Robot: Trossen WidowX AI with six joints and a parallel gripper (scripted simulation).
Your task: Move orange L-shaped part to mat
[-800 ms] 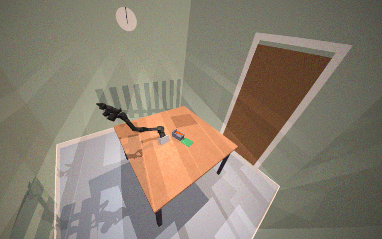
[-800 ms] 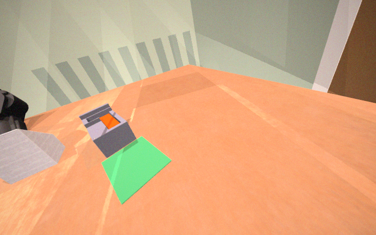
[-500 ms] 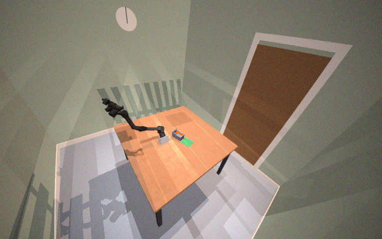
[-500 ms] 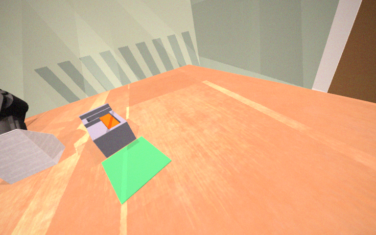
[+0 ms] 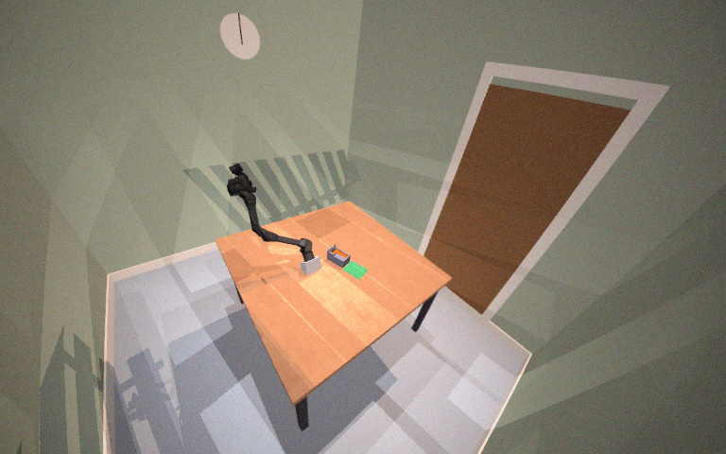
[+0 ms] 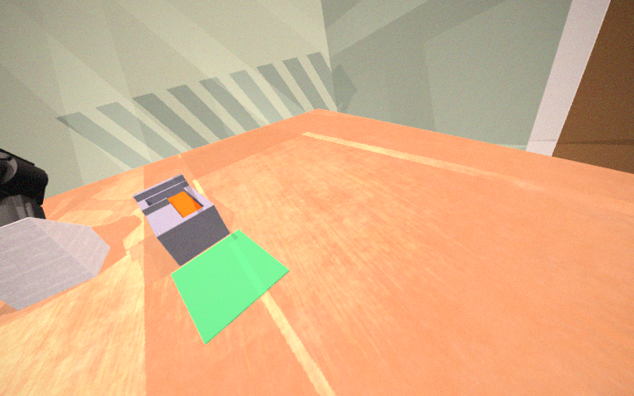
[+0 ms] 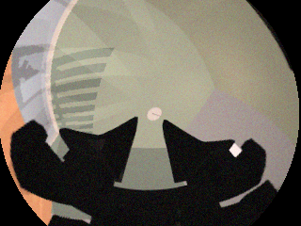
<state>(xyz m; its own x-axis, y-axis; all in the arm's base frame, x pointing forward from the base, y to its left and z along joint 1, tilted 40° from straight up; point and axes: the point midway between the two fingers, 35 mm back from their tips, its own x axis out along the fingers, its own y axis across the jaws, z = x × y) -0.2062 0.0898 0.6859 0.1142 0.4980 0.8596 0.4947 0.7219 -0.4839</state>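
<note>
My gripper tip is now 600 mm to the left of the orange L-shaped part, 540 mm above it and 370 mm short of it. Also, from my gripper tip: green mat: 760 mm to the right, 600 mm below, 400 mm ahead.
</note>
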